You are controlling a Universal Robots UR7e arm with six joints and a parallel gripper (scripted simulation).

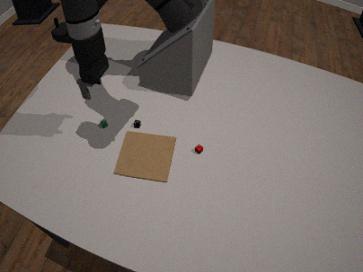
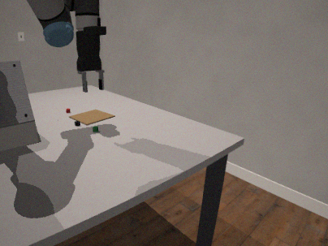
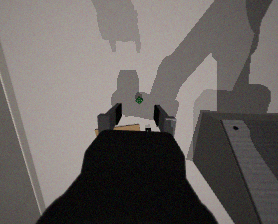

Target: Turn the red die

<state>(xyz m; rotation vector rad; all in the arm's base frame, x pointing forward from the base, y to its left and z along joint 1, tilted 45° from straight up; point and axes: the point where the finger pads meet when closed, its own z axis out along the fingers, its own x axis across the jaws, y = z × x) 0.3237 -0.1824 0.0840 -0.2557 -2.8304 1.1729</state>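
Now: hand 150 mm above the green die and 10 mm to the right of it. From my hand the other things lie so: black die: 150 mm below, 100 mm to the left, 20 mm behind; then tan mat: 160 mm below, 150 mm to the left, 70 mm ahead; then red die: 290 mm to the left, 150 mm below, 30 mm ahead.
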